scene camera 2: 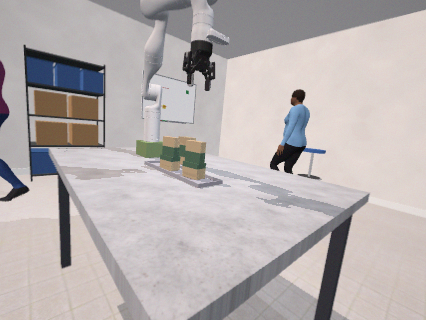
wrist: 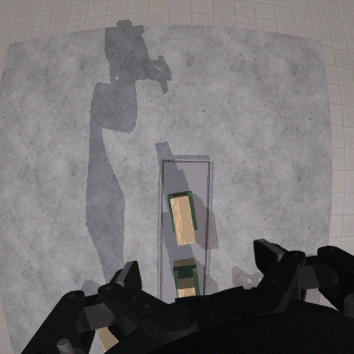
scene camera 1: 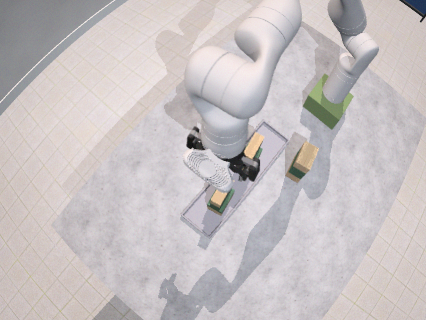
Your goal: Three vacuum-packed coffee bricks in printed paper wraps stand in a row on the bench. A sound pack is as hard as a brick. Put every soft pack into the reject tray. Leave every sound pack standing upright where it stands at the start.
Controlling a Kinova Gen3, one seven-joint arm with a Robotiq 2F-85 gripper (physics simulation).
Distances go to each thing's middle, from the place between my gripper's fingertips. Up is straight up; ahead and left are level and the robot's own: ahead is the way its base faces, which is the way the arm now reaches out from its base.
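Scene:
My gripper is now 100 mm past the grey reject tray (scene camera 1: pixel 208 221) and 350 mm above it.

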